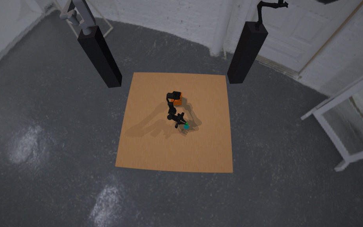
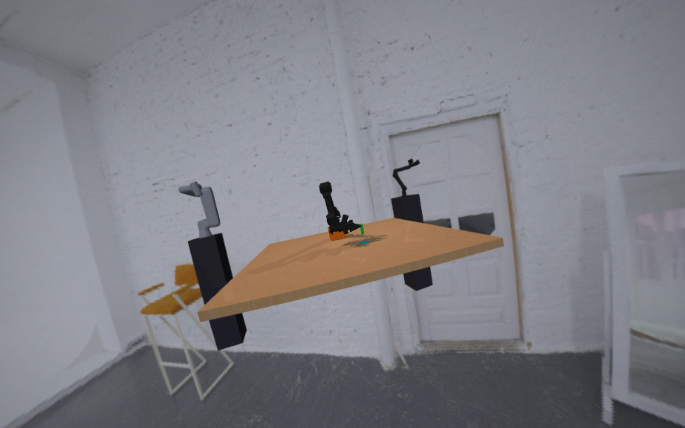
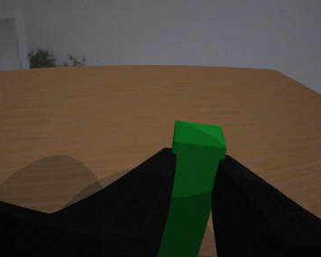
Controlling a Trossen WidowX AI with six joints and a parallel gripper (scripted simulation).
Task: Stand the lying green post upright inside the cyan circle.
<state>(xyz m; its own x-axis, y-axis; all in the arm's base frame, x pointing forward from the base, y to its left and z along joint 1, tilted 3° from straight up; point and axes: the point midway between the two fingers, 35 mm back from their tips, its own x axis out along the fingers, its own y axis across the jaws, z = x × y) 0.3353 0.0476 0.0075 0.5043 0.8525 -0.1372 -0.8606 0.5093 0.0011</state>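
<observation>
The cyan circle is 110 mm below my gripper tip. From my gripper tip the other things lie so: green post: 20 mm below.
</observation>
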